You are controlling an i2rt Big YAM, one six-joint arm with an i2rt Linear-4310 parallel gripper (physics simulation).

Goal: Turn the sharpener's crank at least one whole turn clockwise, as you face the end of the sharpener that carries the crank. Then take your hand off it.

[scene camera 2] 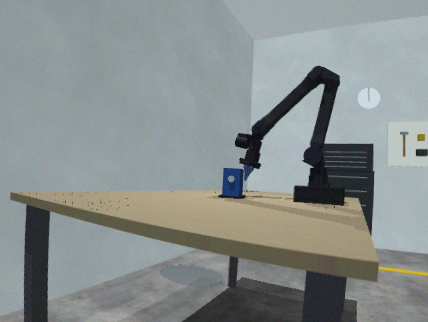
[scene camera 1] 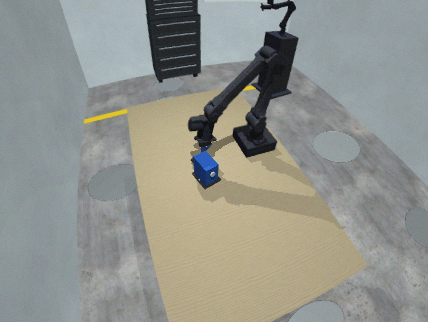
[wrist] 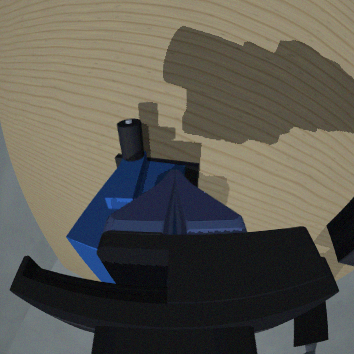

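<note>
The sharpener is an upright blue box on a dark base plate. A pale round spot marks the end turned to the scene cameras. At the other end, the crank's black cylindrical handle with a pale tip sticks out, on the left in the wrist view. The rest of the crank is hidden there. My gripper is shut and empty. Its dark blue fingertips are beside the crank end, apart from the handle, to its right in the wrist view, and cover part of the sharpener in that view.
The sharpener stands on the wooden table. The arm's black base stands on the table to the right of the sharpener in both scene views. A dark drawer cabinet stands beyond the table.
</note>
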